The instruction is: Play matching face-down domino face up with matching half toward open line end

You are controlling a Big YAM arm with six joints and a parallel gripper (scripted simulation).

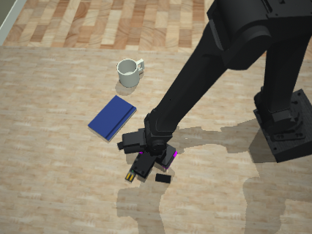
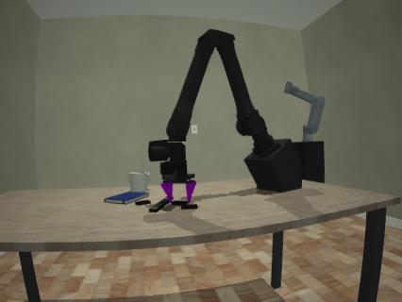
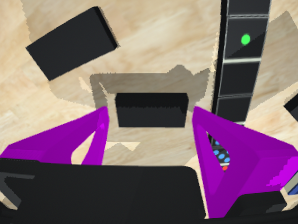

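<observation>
The black domino is 10 mm below my hand. Round my hand: white mug (340 mm to the right, 170 mm ahead, 20 mm above); blue book (200 mm ahead, 140 mm to the right, 10 mm below).
</observation>
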